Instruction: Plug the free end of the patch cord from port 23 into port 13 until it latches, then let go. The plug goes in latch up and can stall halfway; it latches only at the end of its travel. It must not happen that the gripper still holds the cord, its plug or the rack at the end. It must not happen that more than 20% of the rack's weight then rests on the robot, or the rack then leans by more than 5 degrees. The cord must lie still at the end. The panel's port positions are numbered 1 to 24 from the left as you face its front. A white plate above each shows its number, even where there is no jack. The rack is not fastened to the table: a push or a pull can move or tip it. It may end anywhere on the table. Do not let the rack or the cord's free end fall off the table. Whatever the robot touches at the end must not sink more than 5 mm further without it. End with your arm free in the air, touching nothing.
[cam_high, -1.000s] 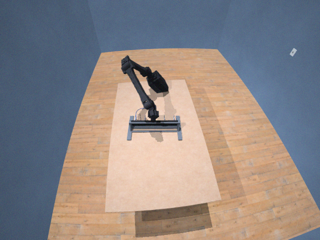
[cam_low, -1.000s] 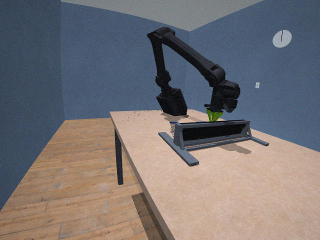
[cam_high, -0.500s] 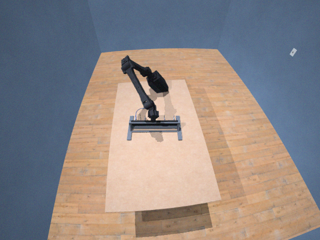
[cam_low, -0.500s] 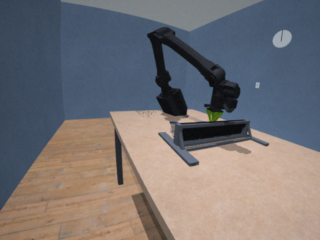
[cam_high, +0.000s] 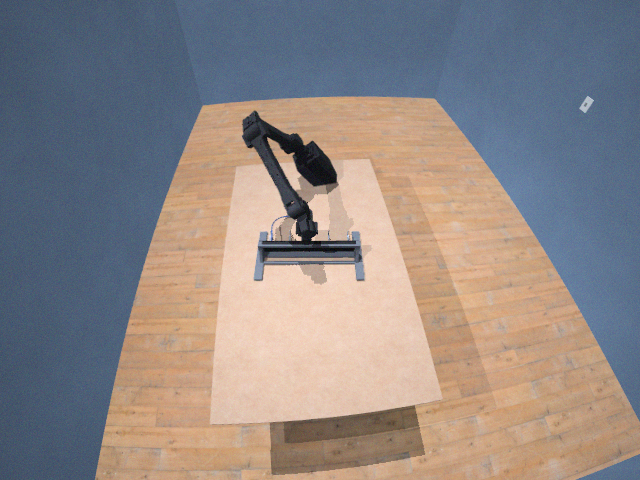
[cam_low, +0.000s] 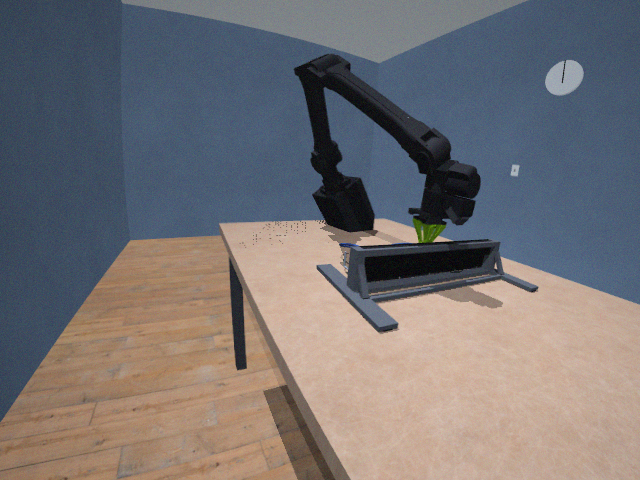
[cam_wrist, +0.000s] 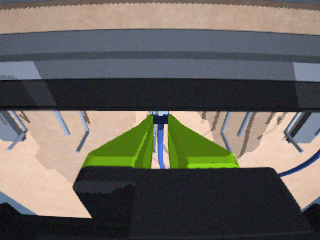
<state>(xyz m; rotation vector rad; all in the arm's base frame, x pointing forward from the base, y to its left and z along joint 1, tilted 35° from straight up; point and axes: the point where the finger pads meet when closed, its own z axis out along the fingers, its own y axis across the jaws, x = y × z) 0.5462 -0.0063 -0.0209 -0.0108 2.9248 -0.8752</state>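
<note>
Right now the plug is 2 cm ahead of my hand.
</note>
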